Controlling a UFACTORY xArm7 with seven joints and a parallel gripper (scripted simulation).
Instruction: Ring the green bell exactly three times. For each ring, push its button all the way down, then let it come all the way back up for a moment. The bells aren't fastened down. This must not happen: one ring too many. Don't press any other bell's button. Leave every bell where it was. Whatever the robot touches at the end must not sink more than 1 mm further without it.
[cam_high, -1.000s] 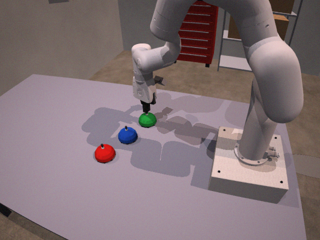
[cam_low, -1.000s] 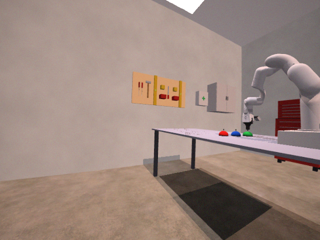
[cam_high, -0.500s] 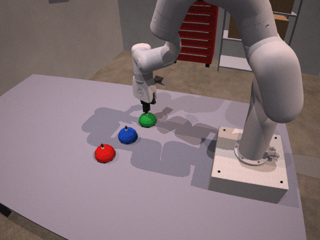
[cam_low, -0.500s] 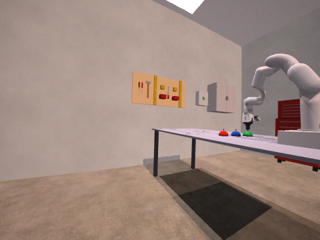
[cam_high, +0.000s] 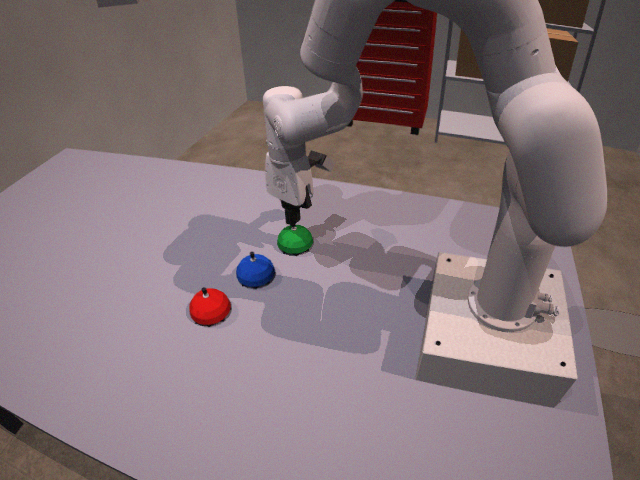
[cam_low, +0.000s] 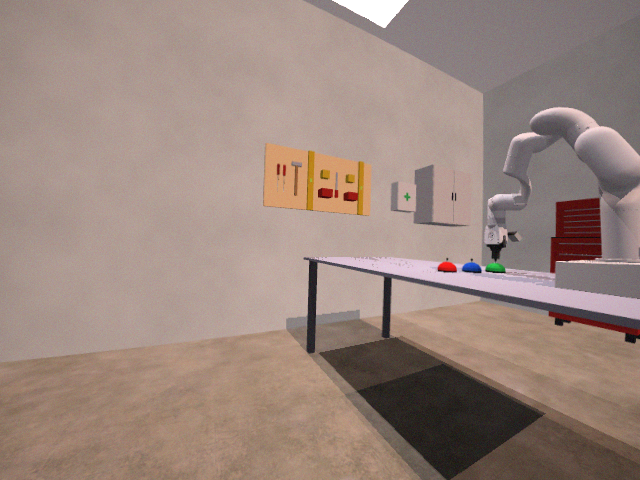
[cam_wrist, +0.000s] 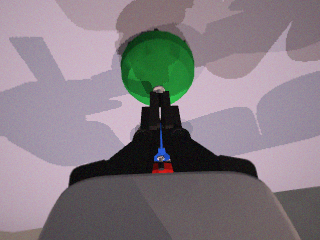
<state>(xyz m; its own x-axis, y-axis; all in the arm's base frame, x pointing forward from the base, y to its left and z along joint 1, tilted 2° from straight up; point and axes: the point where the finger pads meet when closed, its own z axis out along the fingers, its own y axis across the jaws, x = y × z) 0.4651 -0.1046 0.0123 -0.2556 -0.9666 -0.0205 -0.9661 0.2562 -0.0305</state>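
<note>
Right now the green bell is 5 cm below my hand. Also, from my hand: red bell: 25 cm to the left, 7 cm ahead, 5 cm below; then blue bell: 13 cm to the left, 5 cm below, 3 cm ahead.
</note>
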